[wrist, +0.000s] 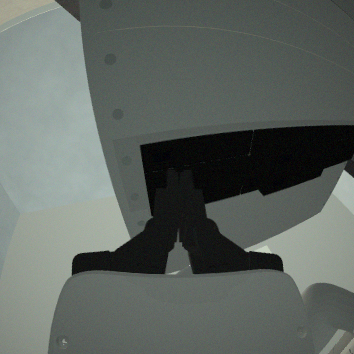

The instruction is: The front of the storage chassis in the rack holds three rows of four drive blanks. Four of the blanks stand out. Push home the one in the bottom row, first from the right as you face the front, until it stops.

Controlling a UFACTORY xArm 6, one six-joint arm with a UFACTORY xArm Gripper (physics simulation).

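Places are measured from the arm's base along level axes (x ahead, y left, z up), in centimetres.
Where they show: gripper, fingertip midpoint: (177,185).
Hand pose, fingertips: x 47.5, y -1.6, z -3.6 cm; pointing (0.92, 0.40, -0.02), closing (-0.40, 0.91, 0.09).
Note:
Things, the pixels of their top centre, and the offset from my fingertips. "spot": a spot on its surface instead.
- storage chassis at a spot on its surface: (292,157) spot: dz -0.3, dx -1.8, dy +11.4 cm
- grey rail with round holes, surface spot: (120,142) spot: dz -1.7, dx +5.4, dy -2.8 cm
The black front of the storage chassis (292,157) shows in the wrist view as a very dark band right of the middle, below a grey panel. Faint thin lines cross it, but the single drive blanks can hardly be told apart, and which of them stand out cannot be seen. My gripper (177,185) is shut and empty. Its black fingertips overlap the left part of the dark front in this view, close to its left edge. The fingers hide part of the front. Whether the tips touch a blank cannot be told.
A large grey panel (210,80) of the rack spans the top of the view. A grey rail with round holes (120,142) runs down its left side. A lighter grey surface (260,212) with a stepped edge lies below the dark front. A grey rounded part (327,305) shows at the lower right.

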